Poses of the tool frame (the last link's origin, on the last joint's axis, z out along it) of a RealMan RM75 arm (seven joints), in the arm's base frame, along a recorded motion.
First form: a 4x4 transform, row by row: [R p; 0 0 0 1], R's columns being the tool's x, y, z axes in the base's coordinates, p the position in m. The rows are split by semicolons.
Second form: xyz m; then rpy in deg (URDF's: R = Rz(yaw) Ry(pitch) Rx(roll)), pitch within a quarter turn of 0, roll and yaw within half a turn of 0. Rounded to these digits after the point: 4 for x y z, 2 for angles. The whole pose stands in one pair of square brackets.
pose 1, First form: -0.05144, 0.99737, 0.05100, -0.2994; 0.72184, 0.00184, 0.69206, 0.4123; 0.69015, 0.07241, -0.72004, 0.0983; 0, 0, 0, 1
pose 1, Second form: [-0.2994, 0.4123, 0.0983, 174.26, -43.64, 94.08]
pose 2, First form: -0.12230, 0.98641, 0.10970, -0.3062; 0.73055, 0.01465, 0.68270, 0.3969; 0.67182, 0.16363, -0.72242, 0.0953; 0, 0, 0, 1
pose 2, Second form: [-0.3062, 0.3969, 0.0953, 167.24, -42.21, 99.50]
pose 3, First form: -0.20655, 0.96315, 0.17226, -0.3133; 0.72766, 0.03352, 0.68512, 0.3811; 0.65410, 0.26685, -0.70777, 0.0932; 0, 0, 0, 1
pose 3, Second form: [-0.3133, 0.3811, 0.0932, 159.34, -40.85, 105.85]
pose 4, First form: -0.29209, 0.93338, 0.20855, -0.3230; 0.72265, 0.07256, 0.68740, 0.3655; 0.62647, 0.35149, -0.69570, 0.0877; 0, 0, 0, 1
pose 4, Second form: [-0.3230, 0.3655, 0.0877, 153.20, -38.79, 112.01]
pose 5, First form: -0.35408, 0.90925, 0.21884, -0.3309; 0.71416, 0.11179, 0.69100, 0.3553; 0.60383, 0.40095, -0.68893, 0.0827; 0, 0, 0, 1
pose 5, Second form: [-0.3309, 0.3553, 0.0827, 149.80, -37.14, 116.37]
